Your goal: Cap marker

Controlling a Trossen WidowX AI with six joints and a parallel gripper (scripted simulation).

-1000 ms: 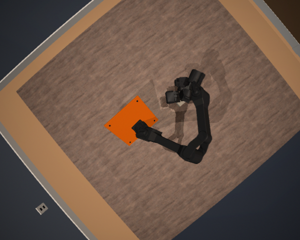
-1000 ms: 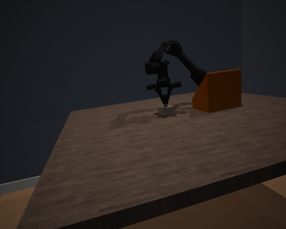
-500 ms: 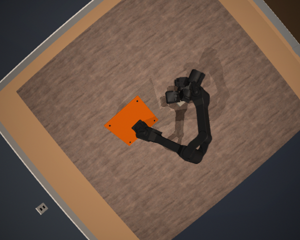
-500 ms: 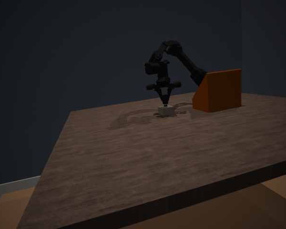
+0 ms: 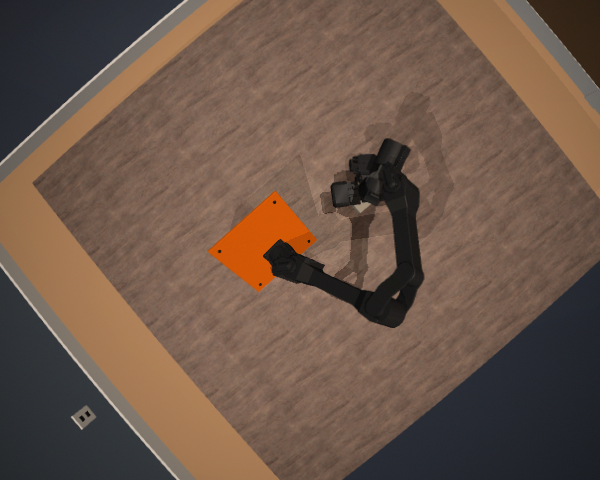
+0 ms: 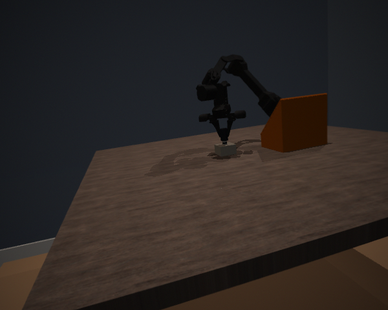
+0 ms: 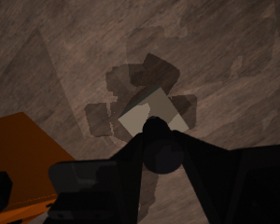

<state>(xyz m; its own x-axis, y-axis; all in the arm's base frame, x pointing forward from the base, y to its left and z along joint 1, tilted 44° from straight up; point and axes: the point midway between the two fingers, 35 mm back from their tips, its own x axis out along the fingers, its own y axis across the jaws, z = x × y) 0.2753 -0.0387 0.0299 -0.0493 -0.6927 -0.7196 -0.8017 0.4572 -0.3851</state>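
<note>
Right now my gripper tip is 10 mm below the dark cap. Round my gripper tip: pale holder block 50 mm below.
</note>
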